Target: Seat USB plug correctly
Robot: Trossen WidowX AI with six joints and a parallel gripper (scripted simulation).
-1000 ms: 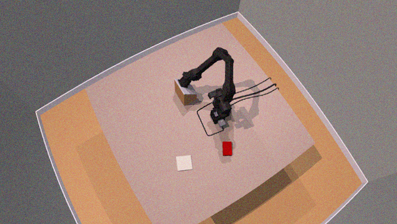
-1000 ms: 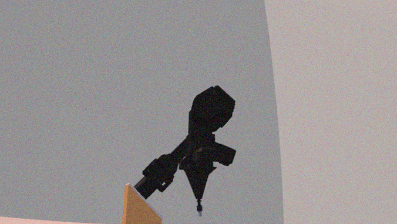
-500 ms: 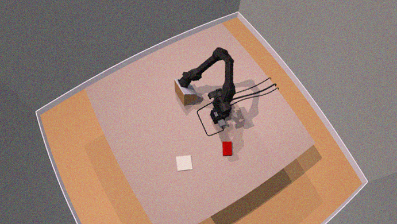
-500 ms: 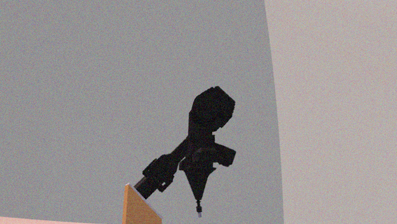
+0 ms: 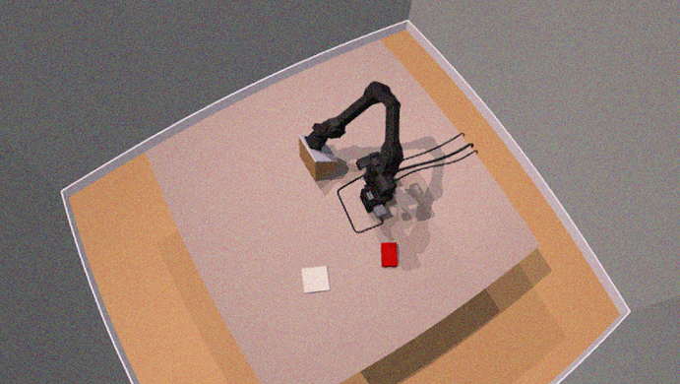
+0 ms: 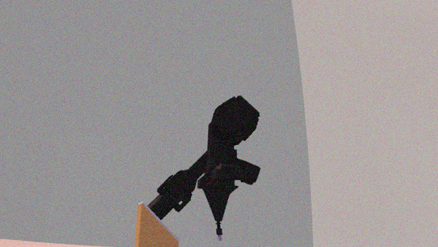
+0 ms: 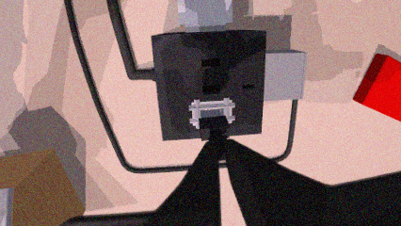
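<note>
Now: the USB plug 20 mm below my gripper tip. From my gripper tip the other things lie so: red block (240 mm ahead, 20 mm to the right, 120 mm below); then USB socket (60 mm below); then white block (210 mm ahead, 320 mm to the right, 130 mm below).
</note>
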